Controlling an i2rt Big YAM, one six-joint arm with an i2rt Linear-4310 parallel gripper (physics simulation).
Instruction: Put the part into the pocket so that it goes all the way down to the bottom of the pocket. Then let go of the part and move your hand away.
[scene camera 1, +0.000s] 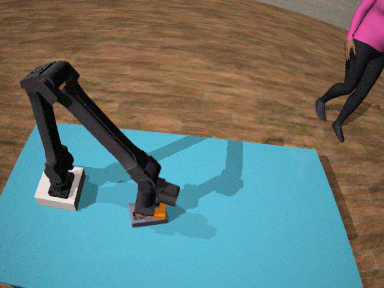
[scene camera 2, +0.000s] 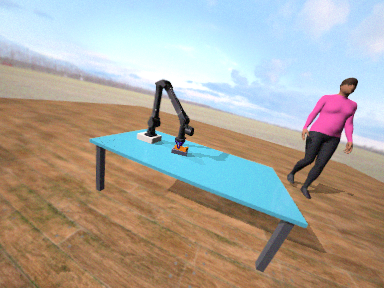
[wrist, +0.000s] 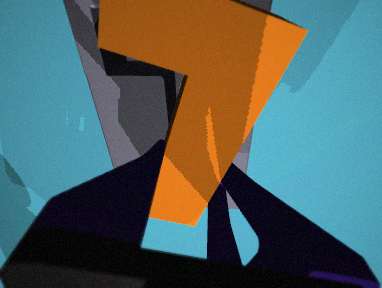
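Where they show: gripper, between the fingertips: (scene camera 1: 145, 212) (scene camera 2: 178, 148) (wrist: 189, 156); arm's base, origin of its link: (scene camera 1: 61, 185) (scene camera 2: 150, 135).
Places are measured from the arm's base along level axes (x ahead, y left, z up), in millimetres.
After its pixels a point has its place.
The orange angular part (scene camera 1: 160, 212) {x 405, y -60, z 12 mm} (scene camera 2: 184, 149) {x 410, y -73, z 3 mm} (wrist: 215, 75) {x 402, y -53, z 13 mm} is held over the grey block (scene camera 1: 143, 223) {x 347, y -92, z -31 mm} (scene camera 2: 179, 153) {x 377, y -85, z -44 mm} (wrist: 102, 120) {x 349, y -1, z -21 mm}. My gripper (scene camera 1: 145, 214) {x 350, y -55, z -8 mm} (scene camera 2: 179, 145) {x 350, y -55, z -8 mm} (wrist: 189, 156) {x 350, y -55, z -8 mm} points down and is shut on the part's narrow arm, one dark finger on each side. In the wrist view the part covers much of the block. The dark-walled pocket (wrist: 142, 95) {x 372, y -22, z -21 mm} shows in the part's inner corner, and the part's edges look turned relative to the pocket's edges. The part overhangs the block's right side there. Whether it touches the block is hidden.
The arm's white base block (scene camera 1: 58, 200) {x 7, y -72, z -1 mm} (scene camera 2: 145, 139) {x 1, y -76, z -32 mm} stands on the blue table (scene camera 1: 260, 215) {x 825, y -3, z -57 mm} (scene camera 2: 240, 182) {x 918, y -175, z -57 mm}, left of the grey block. A person in a pink top (scene camera 1: 371, 30) (scene camera 2: 332, 116) stands on the wooden floor beyond the table.
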